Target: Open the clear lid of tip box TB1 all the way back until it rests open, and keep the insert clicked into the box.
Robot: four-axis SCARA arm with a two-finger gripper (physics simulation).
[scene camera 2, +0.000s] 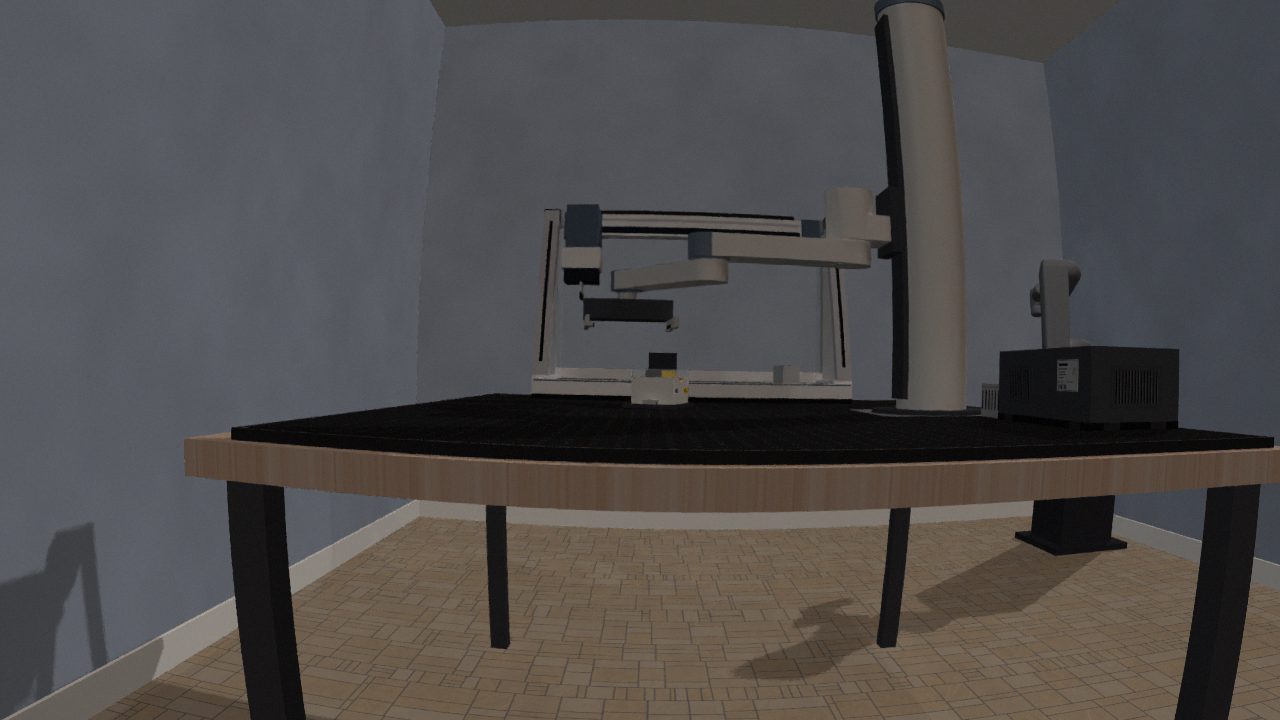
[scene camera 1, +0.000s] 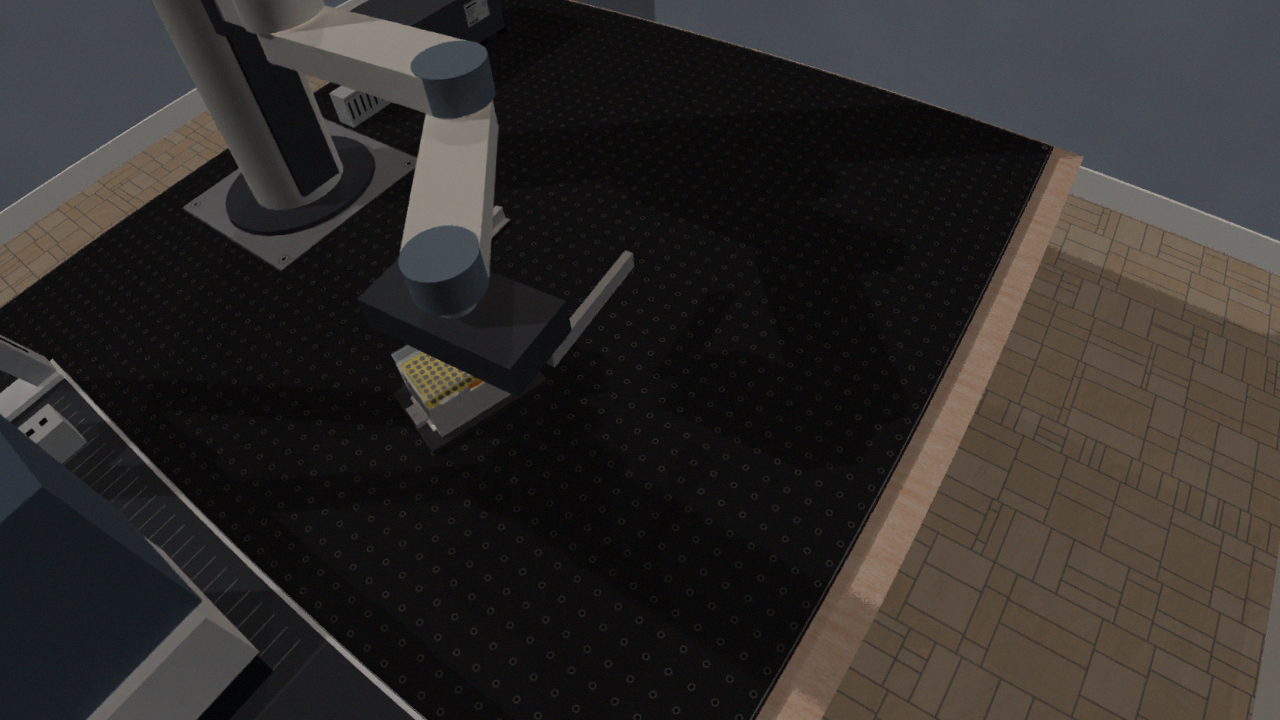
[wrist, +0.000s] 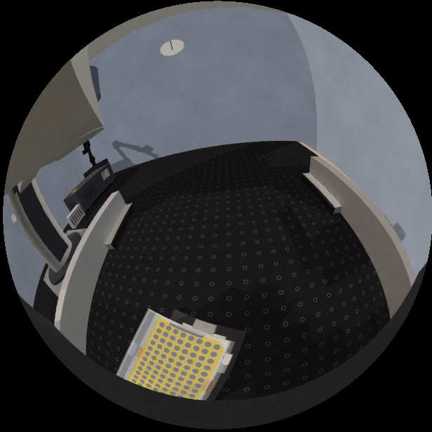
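Pixels of known places: gripper, between the fingertips: [scene camera 2: 632, 320] [scene camera 1: 562, 234]; arm's base, origin of its link: [scene camera 1: 303, 189].
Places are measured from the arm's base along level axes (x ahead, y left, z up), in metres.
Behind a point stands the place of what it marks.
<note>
Tip box TB1 [scene camera 1: 483, 404] @(x 0.578, y -0.164, z 0.032 m) [scene camera 2: 656, 390] @(x 0.547, y -0.090, z 0.048 m) [wrist: 143, 334] is a pale, see-through-sided box on a dark base. Its yellow insert [scene camera 1: 433, 374] @(x 0.527, y -0.180, z 0.070 m) [wrist: 180, 357] sits inside the rim, showing rows of round holes. The clear lid cannot be made out surely, so its angle cannot be told. My gripper [scene camera 1: 564, 240] @(x 0.595, y -0.008, z 0.177 m) [scene camera 2: 630, 324] @(x 0.595, y -0.008, z 0.177 m) [wrist: 213, 178] is wide open, its two long pale fingers far apart with nothing between them. It hangs well above the table. Its dark body hides part of the box in scene camera 1 and cuts off the near end in the wrist view.
The arm's column [scene camera 1: 259, 134] @(x 0.057, y -0.048, z 0.158 m) [scene camera 2: 926, 214] @(x 0.032, y 0.067, z 0.396 m) stands on the perforated black table top [scene camera 1: 716, 501] @(x 0.857, y -0.114, z 0.013 m) [wrist: 240, 260]. A dark control box [scene camera 2: 1127, 385] @(x -0.102, y 0.551, z 0.075 m) [wrist: 90, 185] is near it. A gantry frame [scene camera 2: 546, 295] @(x 0.827, y -0.512, z 0.272 m) stands behind TB1 in scene camera 2.
</note>
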